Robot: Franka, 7 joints.
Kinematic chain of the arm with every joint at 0, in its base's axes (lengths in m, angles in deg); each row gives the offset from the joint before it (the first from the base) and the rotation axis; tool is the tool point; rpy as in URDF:
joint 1: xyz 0 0 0.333 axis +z
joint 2: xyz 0 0 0 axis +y
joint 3: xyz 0 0 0.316 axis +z
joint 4: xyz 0.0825 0 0 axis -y
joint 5: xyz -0.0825 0 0.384 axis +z
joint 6: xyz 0 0 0 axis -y
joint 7: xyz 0.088 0 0 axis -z
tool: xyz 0 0 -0.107 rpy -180 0 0
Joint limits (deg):
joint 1: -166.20..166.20
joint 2: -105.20..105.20
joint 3: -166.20..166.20
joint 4: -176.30..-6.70
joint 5: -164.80..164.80
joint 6: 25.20..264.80
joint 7: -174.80..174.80
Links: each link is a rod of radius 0.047 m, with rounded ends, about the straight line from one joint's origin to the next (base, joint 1, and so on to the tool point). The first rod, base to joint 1, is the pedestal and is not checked.
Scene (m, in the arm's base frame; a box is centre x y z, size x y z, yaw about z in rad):
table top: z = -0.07
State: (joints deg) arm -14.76 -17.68 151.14 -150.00 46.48 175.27 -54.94
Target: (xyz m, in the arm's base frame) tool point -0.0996 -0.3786 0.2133
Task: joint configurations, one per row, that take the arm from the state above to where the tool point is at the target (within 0.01 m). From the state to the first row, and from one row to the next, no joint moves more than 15 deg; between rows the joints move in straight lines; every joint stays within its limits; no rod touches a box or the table.
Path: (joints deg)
1: -1.52 -15.59 153.02 -150.60 45.99 172.02 -54.94
2: 11.73 -13.49 154.90 -151.19 45.50 168.76 -54.94
3: 24.97 -11.40 156.79 -151.79 45.01 165.51 -54.94
4: 38.22 -9.30 158.67 -152.39 44.51 162.26 -54.94
5: 51.46 -7.21 160.55 -152.99 44.02 159.00 -54.94
6: 64.71 -5.12 162.44 -153.58 43.53 155.75 -54.94
7: 77.95 -3.02 164.32 -154.18 43.04 152.50 -54.94
8: 91.20 -0.93 166.20 -154.78 42.55 149.24 -54.94

